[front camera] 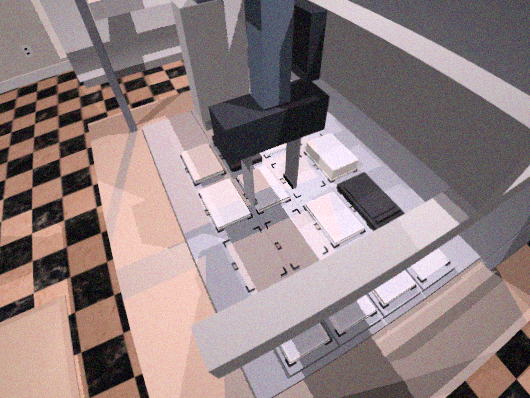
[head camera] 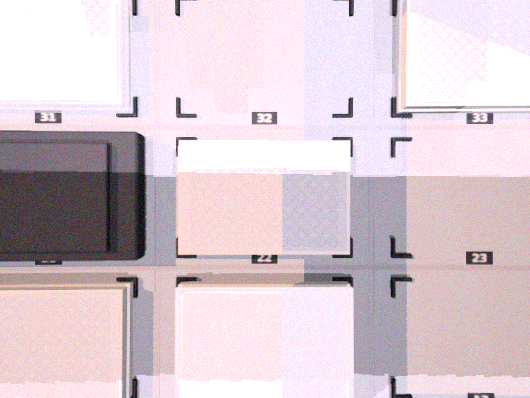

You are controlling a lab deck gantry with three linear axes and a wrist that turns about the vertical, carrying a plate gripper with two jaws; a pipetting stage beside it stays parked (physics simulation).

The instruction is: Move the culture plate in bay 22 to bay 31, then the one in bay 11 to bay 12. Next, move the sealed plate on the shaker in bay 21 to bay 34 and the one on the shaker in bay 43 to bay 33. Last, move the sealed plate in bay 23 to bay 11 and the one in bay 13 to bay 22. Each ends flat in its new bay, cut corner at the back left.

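Places are measured from the robot's base along level axes (x ahead, y left, z up), in centimetres.
Pixels of known places: gripper, fingertip midpoint: (front camera: 270, 190); robot's base, origin of the base link: (front camera: 181, 156).
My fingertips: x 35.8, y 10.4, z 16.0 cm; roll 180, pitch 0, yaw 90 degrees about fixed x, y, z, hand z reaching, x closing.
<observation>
Ahead of a thing's pixels: the offset from my fingertips to its top centre. "pt": to the spot under its first point.
A sealed plate {dy +4.5, dx -13.0, dz -14.6 cm} (front camera: 262, 186) (head camera: 230, 215) lies flat inside the bay 22 corner marks. My gripper (front camera: 274, 194) is low over bay 22, its jaws apart at two opposite sides of that plate; the exact gap is unclear. Plates lie in bay 11 {pt dy -6.1, dx -28.6, dz -14.6 cm} (front camera: 202, 162) (head camera: 60, 335), bay 12 {pt dy -6.0, dx -12.4, dz -14.4 cm} (front camera: 225, 202) (head camera: 230, 335), bay 33 {pt dy +15.5, dx +3.6, dz -14.6 cm} (front camera: 335, 215) (head camera: 465, 65) and bay 34 {pt dy +14.9, dx +24.7, dz -13.2 cm} (front camera: 395, 288). A plate {dy +15.2, dx -29.4, dz -14.6 cm} (head camera: 60, 55) lies in bay 31. The dark shakers in bay 21 {dy +4.7, dx -29.8, dz -12.9 cm} (head camera: 50, 210) and bay 43 {dy +26.1, dx +3.8, dz -12.9 cm} (front camera: 370, 200) carry no plate. Bays 13 and 23 hold no plate. Cut corners are too washed out to tell.
A tall pale block {dy +25.9, dx -13.0, dz -11.8 cm} (front camera: 332, 155) stands in bay 42, beside the bay 43 shaker. More plates {dy -6.2, dx +19.8, dz -13.2 cm} (front camera: 305, 342) {dy +4.5, dx +19.8, dz -13.2 cm} (front camera: 352, 315) {dy +25.9, dx +19.8, dz -13.8 cm} (front camera: 431, 265) lie in the nearest column. A pale beam (front camera: 320, 290) crosses the front view. Bay 32 holds no plate.
</observation>
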